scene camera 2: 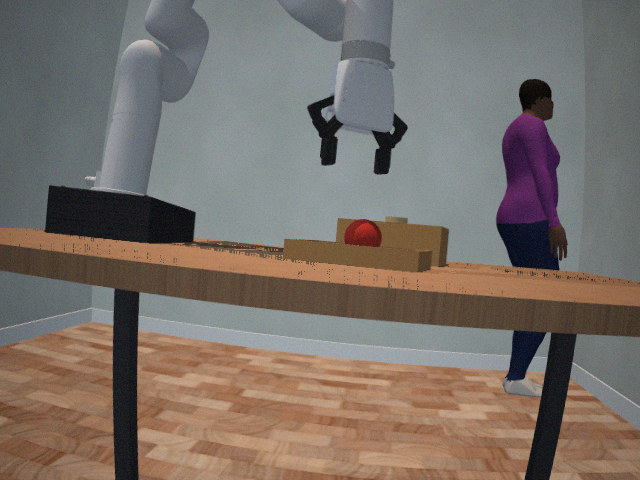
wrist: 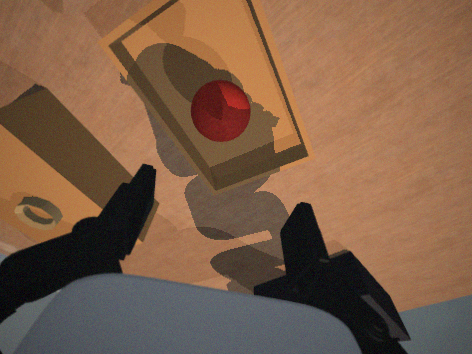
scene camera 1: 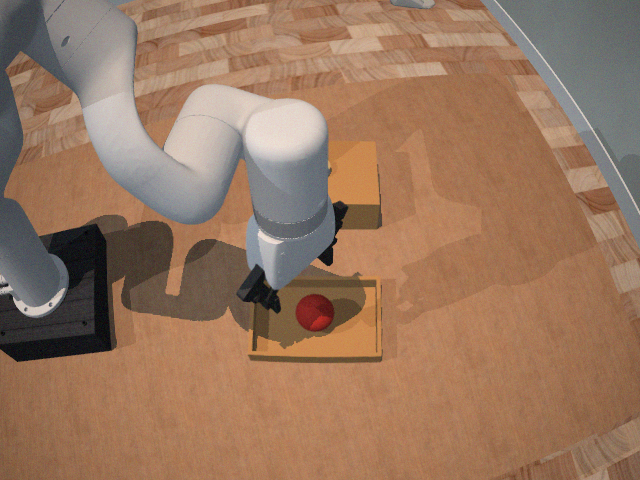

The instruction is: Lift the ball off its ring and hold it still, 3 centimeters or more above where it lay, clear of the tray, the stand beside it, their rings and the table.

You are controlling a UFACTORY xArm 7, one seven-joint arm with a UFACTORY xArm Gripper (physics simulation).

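Places are measured from the arm's base along level axes (x up, y right, z ahead), in centimetres.
Pixels of known places: gripper, fingertip midpoint: (scene camera 2: 355, 169) (wrist: 224, 201) (scene camera 1: 296, 281); arm's base at its link origin: (scene camera 2: 121, 198) (scene camera 1: 40, 286).
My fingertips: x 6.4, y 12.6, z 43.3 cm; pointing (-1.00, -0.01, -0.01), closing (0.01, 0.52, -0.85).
Note:
Ahead of a thing's pixels: the offset from my fingertips to its top centre. "spot": to the spot under its first point.
A red ball {dz +2.0, dx -7.2, dy +0.4 cm} (scene camera 1: 314, 312) (scene camera 2: 362, 233) (wrist: 220, 111) rests inside the shallow orange tray {dz +2.0, dx -11.0, dy +0.4 cm} (scene camera 1: 315, 356) (scene camera 2: 356, 256) (wrist: 245, 167). The ring under it is hidden by the ball. My gripper (scene camera 1: 301, 285) (scene camera 2: 354, 168) (wrist: 224, 201) is open and empty, with its fingers pointing down. In the second scene view it hangs well above the ball and tray. In the wrist view the ball shows beyond the fingertips, between their two directions. The fingers do not touch the ball.
The orange block stand (scene camera 1: 356, 175) (scene camera 2: 413, 238) (wrist: 70, 145) is beside the tray, higher than its walls. An empty ring {spot: dz +7.8, dx -6.2, dy -19.6 cm} (scene camera 2: 395, 220) (wrist: 58, 216) sits on its top. The black arm base (scene camera 1: 103, 294) (scene camera 2: 98, 214) is left of the tray. A person (scene camera 2: 527, 170) stands beyond the table.

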